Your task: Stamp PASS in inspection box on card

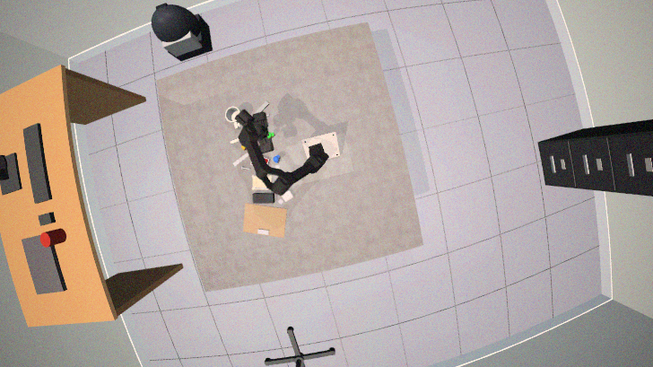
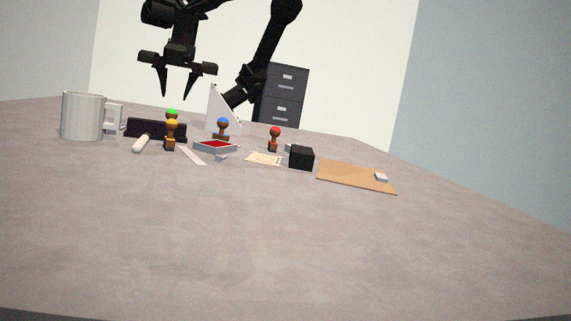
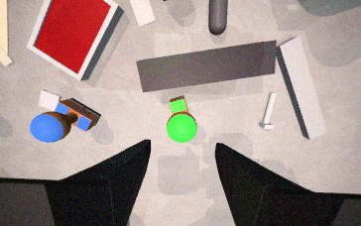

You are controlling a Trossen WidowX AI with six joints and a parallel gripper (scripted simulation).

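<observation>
My gripper tip is 70 mm above the green-knobbed stamp. The rest, counted from my gripper tip: black bar 80 mm below, 50 mm ahead, 20 mm to the right; yellow-knobbed stamp 140 mm ahead, 70 mm below, 20 mm to the left; blue-knobbed stamp 130 mm to the left, 70 mm below.
</observation>
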